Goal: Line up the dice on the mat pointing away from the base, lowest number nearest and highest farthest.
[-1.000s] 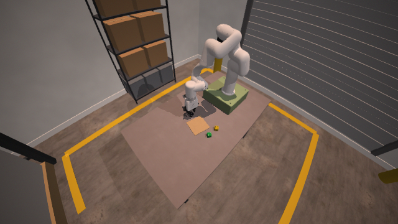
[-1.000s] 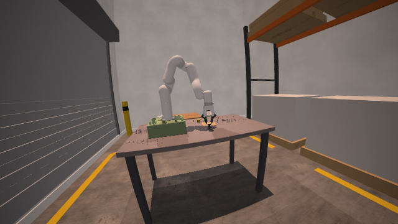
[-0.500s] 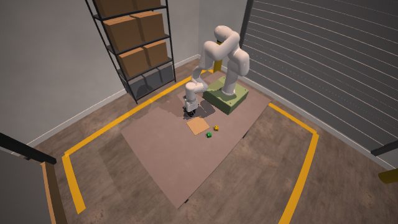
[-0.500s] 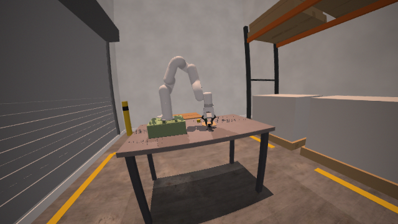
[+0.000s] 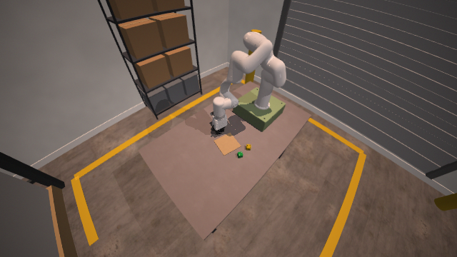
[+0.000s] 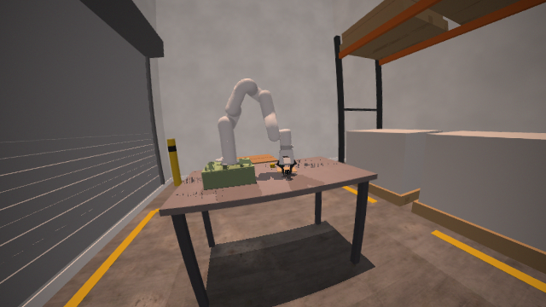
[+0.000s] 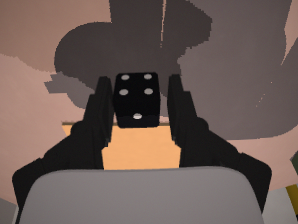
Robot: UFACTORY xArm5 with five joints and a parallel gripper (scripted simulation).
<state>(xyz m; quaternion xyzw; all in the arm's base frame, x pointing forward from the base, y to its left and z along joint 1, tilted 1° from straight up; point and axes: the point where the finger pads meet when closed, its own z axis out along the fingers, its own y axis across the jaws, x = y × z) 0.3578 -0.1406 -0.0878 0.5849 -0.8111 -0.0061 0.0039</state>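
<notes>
Right now the black die is 10 mm below my hand. From my hand the other things lie so: green die 230 mm to the left, 80 mm ahead, 10 mm below; then orange mat 100 mm to the left, 50 mm ahead, 20 mm below; then yellow die 240 mm to the left, 10 mm below, 10 mm behind.
</notes>
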